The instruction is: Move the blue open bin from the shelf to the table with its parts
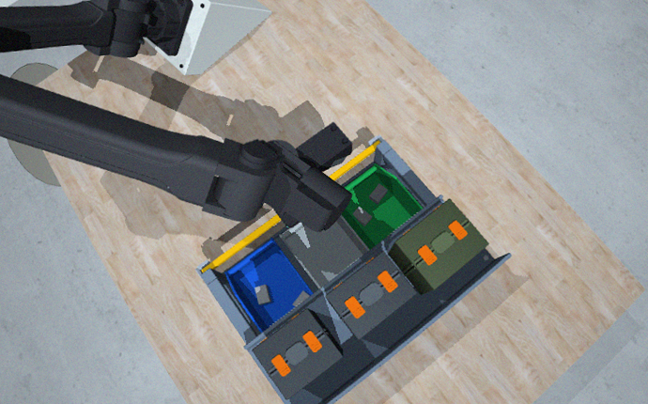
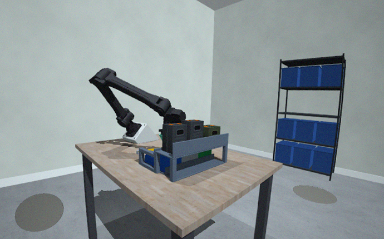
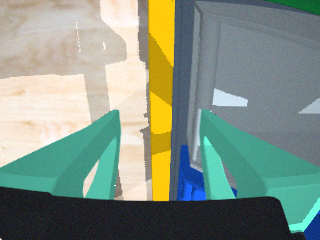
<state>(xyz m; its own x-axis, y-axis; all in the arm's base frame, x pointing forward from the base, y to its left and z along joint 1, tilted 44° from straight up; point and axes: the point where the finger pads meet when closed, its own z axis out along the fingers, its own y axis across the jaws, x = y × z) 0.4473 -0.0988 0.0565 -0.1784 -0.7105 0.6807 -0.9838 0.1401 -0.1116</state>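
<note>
My gripper is now 1 cm above the yellow rod. Also, from my hand: grey bin (10 cm ahead, 2 cm to the right, 2 cm below); then blue open bin (13 cm to the right, 8 cm ahead, 2 cm below); then green bin (12 cm ahead, 9 cm to the left, 2 cm below).
</note>
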